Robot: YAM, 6 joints.
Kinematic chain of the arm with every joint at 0, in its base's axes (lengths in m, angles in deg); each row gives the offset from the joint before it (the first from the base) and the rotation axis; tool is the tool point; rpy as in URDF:
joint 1: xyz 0 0 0.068 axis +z
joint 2: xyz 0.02 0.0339 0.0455 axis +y
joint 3: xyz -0.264 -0.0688 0 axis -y
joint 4: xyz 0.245 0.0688 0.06 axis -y
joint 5: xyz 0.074 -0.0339 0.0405 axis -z
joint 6: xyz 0.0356 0 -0.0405 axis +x
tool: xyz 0 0 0 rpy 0 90 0
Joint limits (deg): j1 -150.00..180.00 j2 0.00..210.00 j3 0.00..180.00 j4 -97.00..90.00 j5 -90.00..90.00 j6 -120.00..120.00
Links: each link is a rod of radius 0.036 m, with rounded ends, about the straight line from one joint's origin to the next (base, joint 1, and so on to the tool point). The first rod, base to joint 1, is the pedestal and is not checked.
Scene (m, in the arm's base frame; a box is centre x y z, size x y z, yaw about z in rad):
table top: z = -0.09
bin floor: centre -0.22 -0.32 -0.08 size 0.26 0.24 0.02 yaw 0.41
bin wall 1: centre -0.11 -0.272 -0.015 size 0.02 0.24 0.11 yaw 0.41
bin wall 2: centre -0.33 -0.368 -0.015 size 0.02 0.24 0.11 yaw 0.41
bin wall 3: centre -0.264 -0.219 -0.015 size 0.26 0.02 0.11 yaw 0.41
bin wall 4: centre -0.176 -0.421 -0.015 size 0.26 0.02 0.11 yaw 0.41
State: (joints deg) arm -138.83 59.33 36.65 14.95 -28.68 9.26
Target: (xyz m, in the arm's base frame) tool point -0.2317 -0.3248 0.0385
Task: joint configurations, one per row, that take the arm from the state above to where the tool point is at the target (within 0.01 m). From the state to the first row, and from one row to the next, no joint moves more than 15 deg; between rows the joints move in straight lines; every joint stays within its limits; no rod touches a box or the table.
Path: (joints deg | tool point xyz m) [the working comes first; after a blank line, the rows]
Joints at the target: -127.65 127.53 59.59 19.29 -24.77 9.26
Straight joint move there: clear.

1: -136.59 72.97 41.24 15.82 -27.90 9.26 | -0.1949 -0.2073 0.2592
2: -134.36 86.61 45.83 16.69 -27.12 9.26 | -0.2160 -0.2441 0.2193
3: -132.12 100.25 50.42 17.55 -26.33 9.26 | -0.2300 -0.2779 0.1682
4: -129.88 113.89 55.00 18.42 -25.55 9.26 | -0.2355 -0.3058 0.1072
5: -127.65 127.53 59.59 19.29 -24.77 9.26 | -0.2317 -0.3248 0.0385

